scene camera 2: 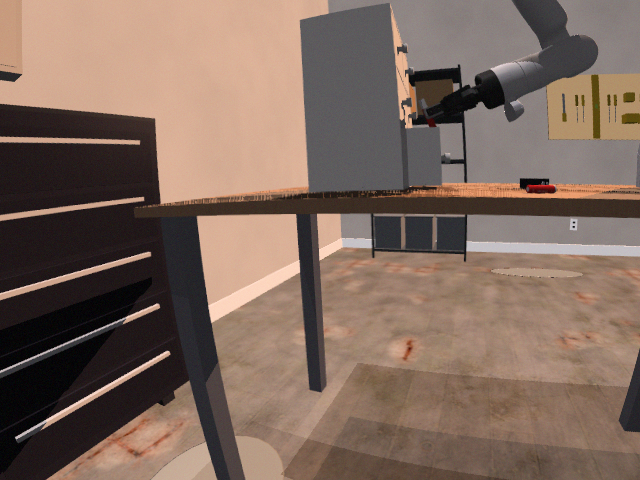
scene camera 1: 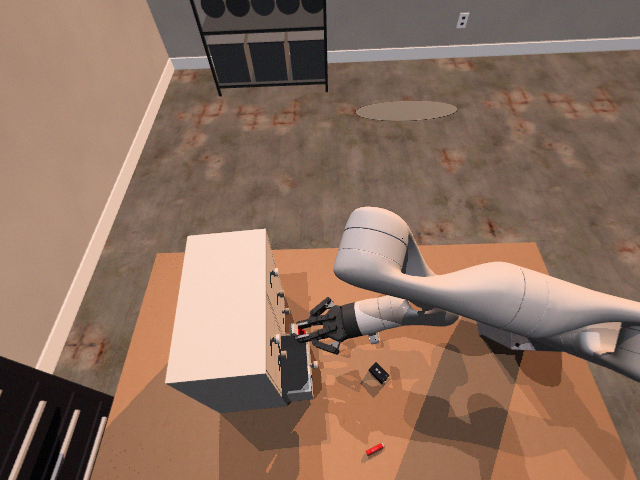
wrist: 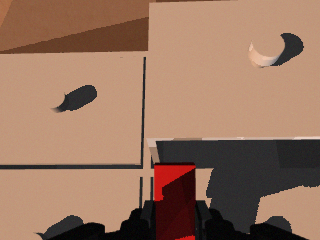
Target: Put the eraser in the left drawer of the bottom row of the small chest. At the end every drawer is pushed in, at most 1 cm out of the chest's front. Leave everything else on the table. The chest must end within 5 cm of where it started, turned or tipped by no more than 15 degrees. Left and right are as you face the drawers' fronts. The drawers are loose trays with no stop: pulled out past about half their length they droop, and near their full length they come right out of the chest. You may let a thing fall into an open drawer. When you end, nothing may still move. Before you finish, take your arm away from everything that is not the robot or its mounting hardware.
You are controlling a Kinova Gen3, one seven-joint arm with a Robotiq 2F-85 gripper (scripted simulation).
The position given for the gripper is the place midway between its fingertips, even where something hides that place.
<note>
In view: the gripper (scene camera 1: 295, 333) and a small white chest (scene camera 2: 352, 118).
The small white chest shows as well in scene camera 1 (scene camera 1: 217, 356). The gripper is seen too in scene camera 2 (scene camera 2: 424, 116) and in the wrist view (wrist: 174, 216).
</note>
